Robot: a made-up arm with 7 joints.
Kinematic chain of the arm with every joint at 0, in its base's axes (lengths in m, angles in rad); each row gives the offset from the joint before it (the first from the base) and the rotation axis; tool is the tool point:
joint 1: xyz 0 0 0 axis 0 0.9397 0.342
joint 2: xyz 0 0 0 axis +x
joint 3: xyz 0 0 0 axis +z
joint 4: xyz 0.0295 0 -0.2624 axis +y
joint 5: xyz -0.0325 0 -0.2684 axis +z
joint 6: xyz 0 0 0 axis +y
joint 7: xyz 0 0 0 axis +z
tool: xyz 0 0 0
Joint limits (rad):
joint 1: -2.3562..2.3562
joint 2: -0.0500..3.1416
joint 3: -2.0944..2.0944
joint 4: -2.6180..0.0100
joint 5: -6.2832..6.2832
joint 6: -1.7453..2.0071
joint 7: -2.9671..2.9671
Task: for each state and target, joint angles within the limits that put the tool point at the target. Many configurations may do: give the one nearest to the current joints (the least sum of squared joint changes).
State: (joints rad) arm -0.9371 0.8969 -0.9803 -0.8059 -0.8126 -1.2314 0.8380
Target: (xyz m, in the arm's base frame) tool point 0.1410 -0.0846 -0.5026
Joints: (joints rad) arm -0.2164 0.0979 -1.2510 -0.5222 -0.8126 -1.2314 0.8380
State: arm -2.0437 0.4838 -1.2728 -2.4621 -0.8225 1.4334 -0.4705
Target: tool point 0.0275 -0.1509 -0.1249
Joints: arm -1.8826 0.1268 -1.9492 -2.6161 -0.8225 1.4334 -0.4705
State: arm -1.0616 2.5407 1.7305 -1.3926 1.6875 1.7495 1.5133
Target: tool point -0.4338 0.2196 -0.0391
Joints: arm -1.5887 2.5765 2.0002 -1.0742 1.6875 1.7495 1.5133
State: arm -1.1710 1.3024 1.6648 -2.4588 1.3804 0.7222 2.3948
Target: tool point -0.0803 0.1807 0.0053
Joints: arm -1.3818 0.9819 1.9485 -2.6161 1.3804 0.7222 2.3948
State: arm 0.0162 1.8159 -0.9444 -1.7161 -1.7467 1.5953 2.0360
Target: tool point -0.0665 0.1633 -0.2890
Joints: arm 0.4196 1.5112 -1.3147 -2.0021 -1.7467 1.5953 2.0360
